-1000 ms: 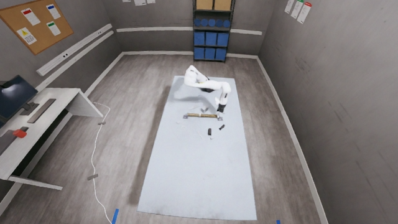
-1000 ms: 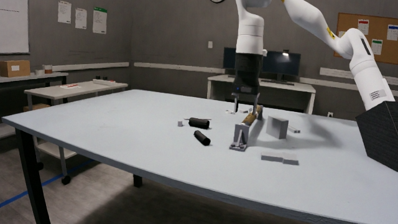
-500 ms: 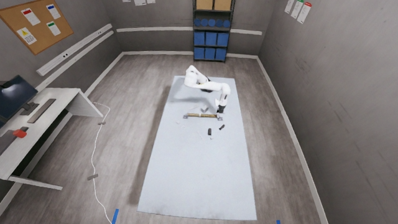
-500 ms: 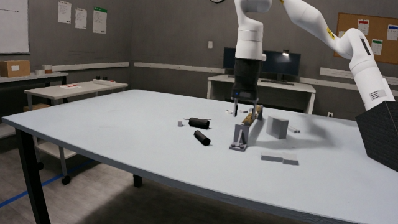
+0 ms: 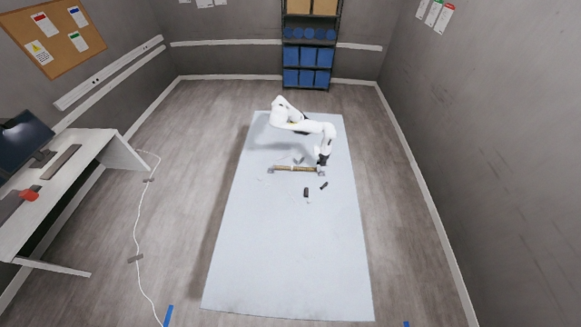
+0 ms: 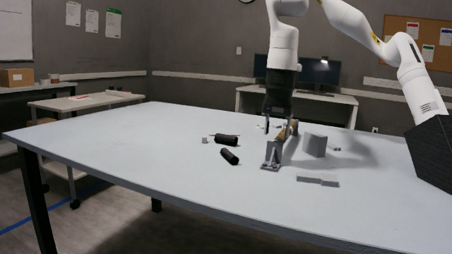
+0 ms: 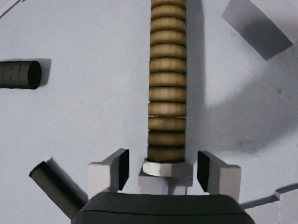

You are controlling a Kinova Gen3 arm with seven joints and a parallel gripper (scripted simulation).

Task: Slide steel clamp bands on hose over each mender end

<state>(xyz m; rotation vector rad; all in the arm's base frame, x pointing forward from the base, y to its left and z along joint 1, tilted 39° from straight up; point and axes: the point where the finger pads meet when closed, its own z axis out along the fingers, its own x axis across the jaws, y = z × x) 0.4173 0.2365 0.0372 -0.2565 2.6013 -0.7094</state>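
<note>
My gripper is now 150 mm to the left of the grey block, 90 mm past it and 60 mm above it.
</note>
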